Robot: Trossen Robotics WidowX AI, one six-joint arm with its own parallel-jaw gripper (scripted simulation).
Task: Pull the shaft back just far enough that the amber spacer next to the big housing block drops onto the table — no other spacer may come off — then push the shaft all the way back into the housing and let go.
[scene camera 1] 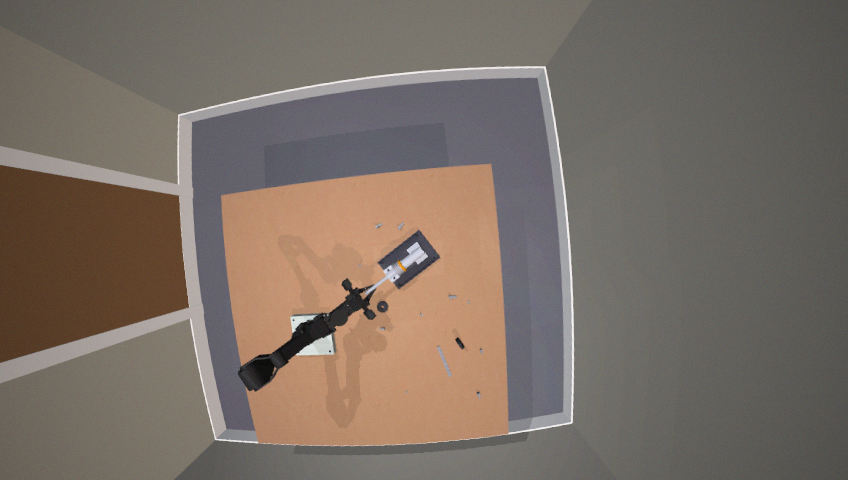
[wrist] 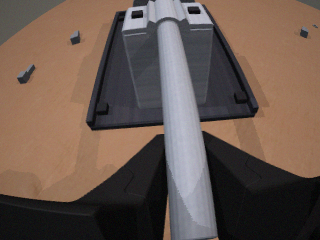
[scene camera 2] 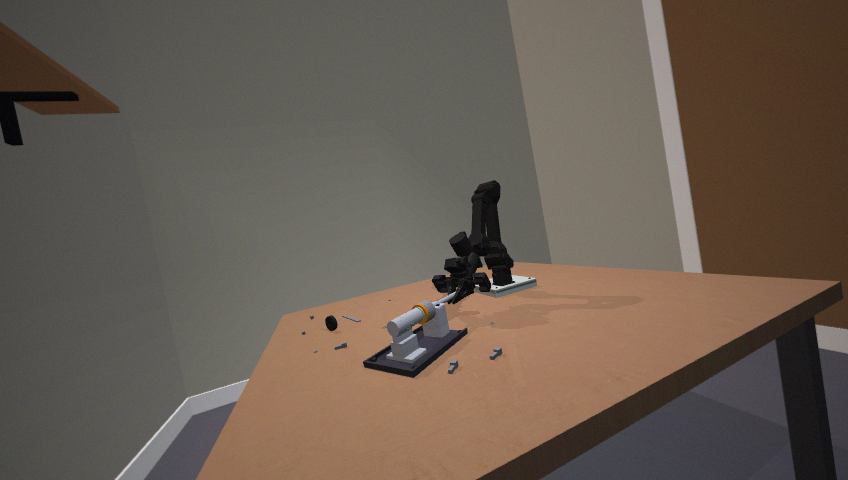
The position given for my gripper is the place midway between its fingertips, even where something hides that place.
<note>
I see my gripper (scene camera 2: 450, 303) and a housing block (scene camera 2: 410, 352).
My gripper also shows in scene camera 1 (scene camera 1: 375, 286) and in the wrist view (wrist: 180, 141). The housing block also shows in scene camera 1 (scene camera 1: 416, 254) and in the wrist view (wrist: 127, 92).
</note>
